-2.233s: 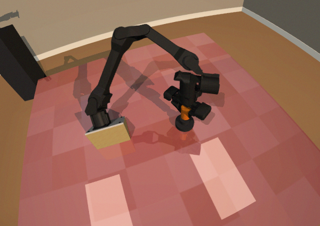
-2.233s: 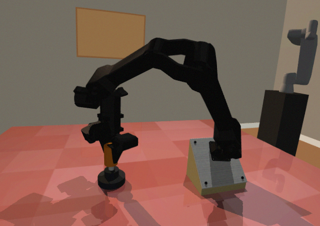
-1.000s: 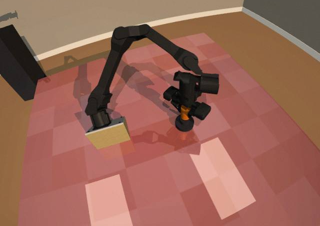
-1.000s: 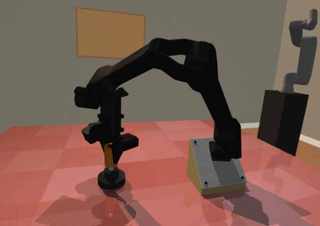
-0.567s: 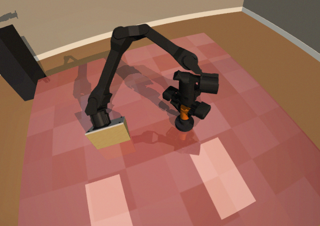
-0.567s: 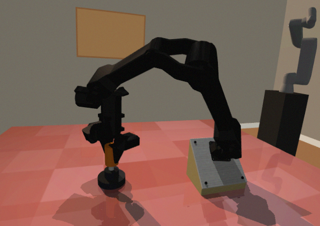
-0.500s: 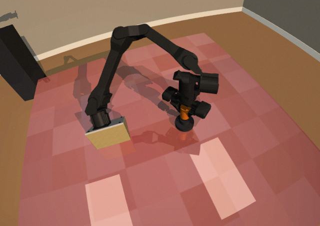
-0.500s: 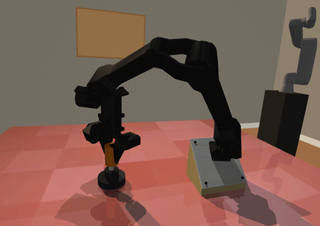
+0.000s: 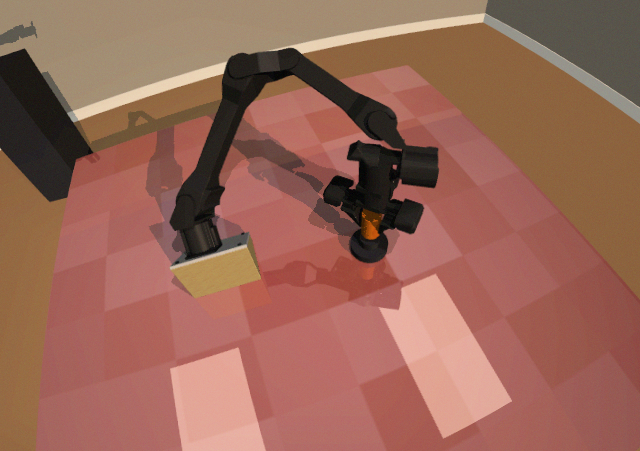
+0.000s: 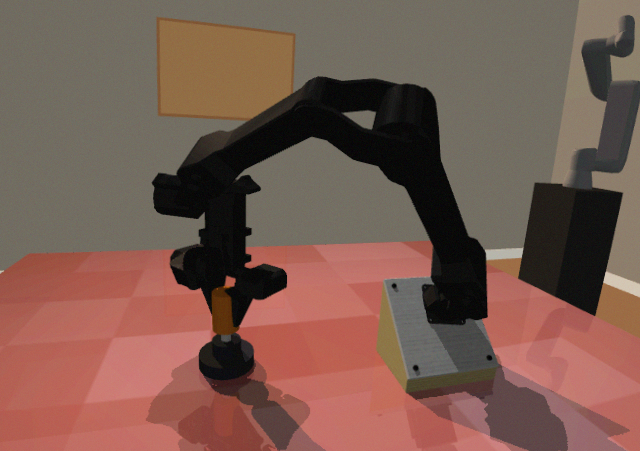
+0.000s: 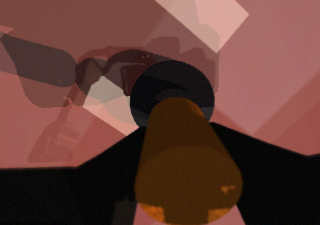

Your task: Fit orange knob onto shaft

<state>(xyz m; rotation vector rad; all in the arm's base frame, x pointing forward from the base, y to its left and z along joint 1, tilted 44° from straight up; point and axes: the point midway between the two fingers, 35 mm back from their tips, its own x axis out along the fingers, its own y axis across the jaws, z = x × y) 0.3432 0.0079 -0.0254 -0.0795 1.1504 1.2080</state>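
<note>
My gripper tip is 30 mm below the orange knob. The rest, counted from my gripper tip: pedestal 40 mm below.
</note>
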